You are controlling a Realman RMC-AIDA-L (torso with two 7-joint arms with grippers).
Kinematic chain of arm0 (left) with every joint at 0, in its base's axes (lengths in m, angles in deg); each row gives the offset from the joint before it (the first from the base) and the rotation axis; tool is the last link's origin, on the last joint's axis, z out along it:
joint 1: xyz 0 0 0.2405 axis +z
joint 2: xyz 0 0 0 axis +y
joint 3: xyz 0 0 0.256 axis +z
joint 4: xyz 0 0 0 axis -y
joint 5: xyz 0 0 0.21 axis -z
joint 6: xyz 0 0 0 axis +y
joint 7: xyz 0 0 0.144 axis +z
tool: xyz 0 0 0
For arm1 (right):
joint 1: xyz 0 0 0.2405 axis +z
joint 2: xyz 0 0 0 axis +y
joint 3: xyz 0 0 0.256 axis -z
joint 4: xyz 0 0 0 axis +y
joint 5: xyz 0 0 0.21 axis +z
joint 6: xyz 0 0 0 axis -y
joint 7: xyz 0 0 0.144 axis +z
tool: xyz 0 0 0
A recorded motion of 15 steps. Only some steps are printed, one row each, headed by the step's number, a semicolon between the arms.
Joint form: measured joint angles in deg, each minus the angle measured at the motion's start. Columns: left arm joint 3, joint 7, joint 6, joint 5, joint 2, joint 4, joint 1; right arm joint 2, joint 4, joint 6, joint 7, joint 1, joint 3, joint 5.
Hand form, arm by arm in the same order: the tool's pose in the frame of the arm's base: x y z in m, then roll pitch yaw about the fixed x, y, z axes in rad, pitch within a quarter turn. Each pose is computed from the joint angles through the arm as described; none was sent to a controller.
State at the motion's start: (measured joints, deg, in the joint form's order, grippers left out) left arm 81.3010 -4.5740 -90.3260 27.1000 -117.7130 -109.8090 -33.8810; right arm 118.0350 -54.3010 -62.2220 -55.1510 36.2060 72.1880 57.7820
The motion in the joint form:
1: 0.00 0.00 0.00 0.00 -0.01 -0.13 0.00; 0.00 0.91 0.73 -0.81 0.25 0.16 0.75
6: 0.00 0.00 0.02 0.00 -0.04 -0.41 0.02; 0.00 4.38 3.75 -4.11 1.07 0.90 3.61
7: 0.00 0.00 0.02 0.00 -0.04 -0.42 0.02; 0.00 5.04 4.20 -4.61 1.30 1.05 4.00
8: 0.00 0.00 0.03 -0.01 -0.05 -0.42 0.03; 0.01 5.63 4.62 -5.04 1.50 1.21 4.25
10: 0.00 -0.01 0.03 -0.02 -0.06 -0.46 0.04; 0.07 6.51 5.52 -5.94 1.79 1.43 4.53
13: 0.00 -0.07 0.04 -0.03 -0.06 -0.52 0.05; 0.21 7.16 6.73 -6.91 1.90 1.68 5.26
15: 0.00 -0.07 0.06 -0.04 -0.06 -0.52 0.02; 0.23 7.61 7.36 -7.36 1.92 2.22 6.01
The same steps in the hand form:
1: -0.0753 0.3487 0.0733 -2.4857 -0.3334 0.8006; 0.1958 0.4038 -0.0243 -2.7868 0.2527 -0.6150
6: -0.0743 0.3483 0.0738 -2.4850 -0.3358 0.7963; 0.1979 0.4070 -0.0320 -2.7815 0.2710 -0.5984
7: -0.0743 0.3483 0.0738 -2.4850 -0.3359 0.7961; 0.1982 0.4075 -0.0335 -2.7812 0.2715 -0.5962
8: -0.0743 0.3483 0.0738 -2.4850 -0.3361 0.7962; 0.1986 0.4079 -0.0351 -2.7800 0.2703 -0.5940
10: -0.0742 0.3482 0.0738 -2.4848 -0.3365 0.7959; 0.1995 0.4089 -0.0374 -2.7726 0.2681 -0.5856
13: -0.0741 0.3481 0.0740 -2.4847 -0.3378 0.7958; 0.1996 0.4102 -0.0393 -2.7630 0.2758 -0.5766
15: -0.0739 0.3482 0.0740 -2.4844 -0.3381 0.7951; 0.1996 0.4100 -0.0414 -2.7631 0.2788 -0.5743

